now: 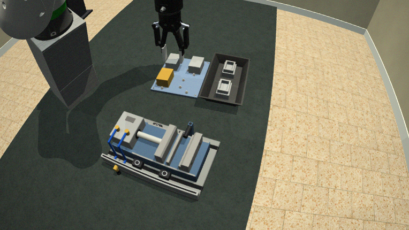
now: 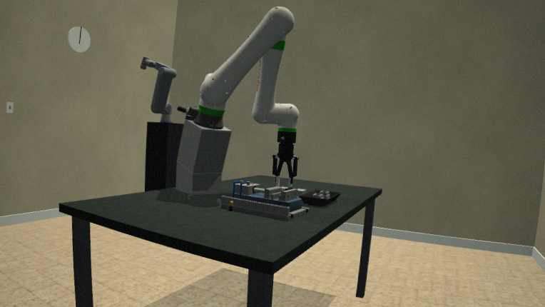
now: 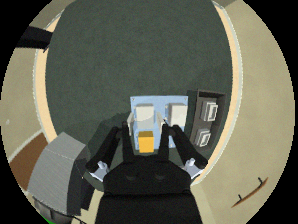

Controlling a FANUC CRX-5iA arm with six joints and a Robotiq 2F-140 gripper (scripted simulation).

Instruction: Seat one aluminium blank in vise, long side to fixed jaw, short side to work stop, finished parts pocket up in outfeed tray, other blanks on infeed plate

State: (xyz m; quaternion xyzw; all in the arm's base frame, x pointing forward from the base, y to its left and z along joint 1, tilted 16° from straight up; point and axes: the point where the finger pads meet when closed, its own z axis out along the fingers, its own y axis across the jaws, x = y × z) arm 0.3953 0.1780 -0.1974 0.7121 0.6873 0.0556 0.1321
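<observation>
The aluminium blank is 4 cm below my hand. From my hand the other things lie so: brass blank: 9 cm to the right, 4 cm below; blue work stop: 31 cm to the right, 14 cm ahead; hose block: 36 cm to the right, 3 cm behind, 1 cm above.
</observation>
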